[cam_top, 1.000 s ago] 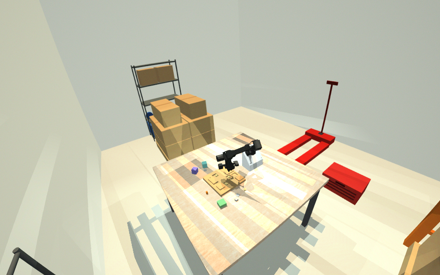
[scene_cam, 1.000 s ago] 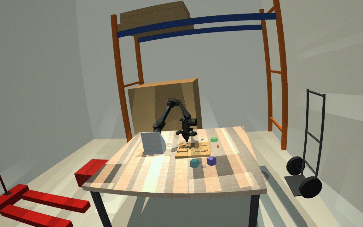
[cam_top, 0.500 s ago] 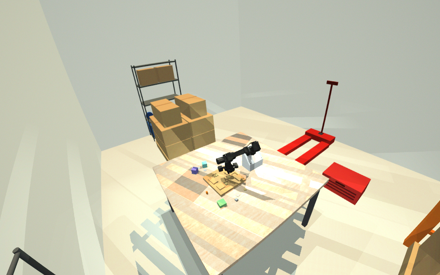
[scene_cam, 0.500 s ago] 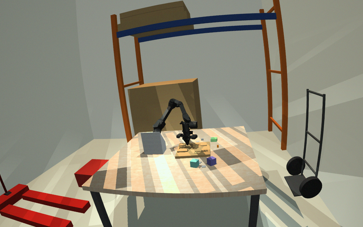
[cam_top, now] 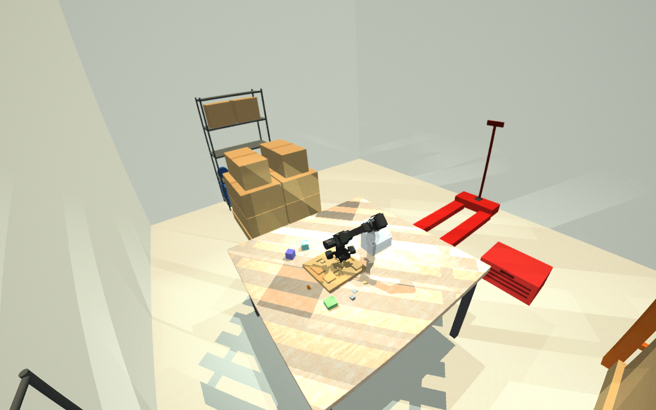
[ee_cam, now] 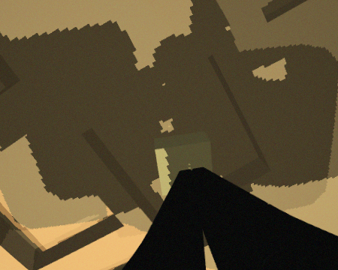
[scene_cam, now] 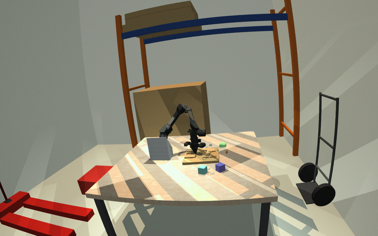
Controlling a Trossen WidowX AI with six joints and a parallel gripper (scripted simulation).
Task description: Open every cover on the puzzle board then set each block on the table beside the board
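Now: the wooden puzzle board 5 cm ahead of my gripper tip, 1 cm to the left of it and 1 cm below it. The rest, counted from my gripper tip: tiny orange piece: 27 cm ahead, 4 cm to the left, 2 cm below; small grey piece: 11 cm ahead, 25 cm to the left, 2 cm below; green block: 23 cm ahead, 22 cm to the left, 1 cm below.
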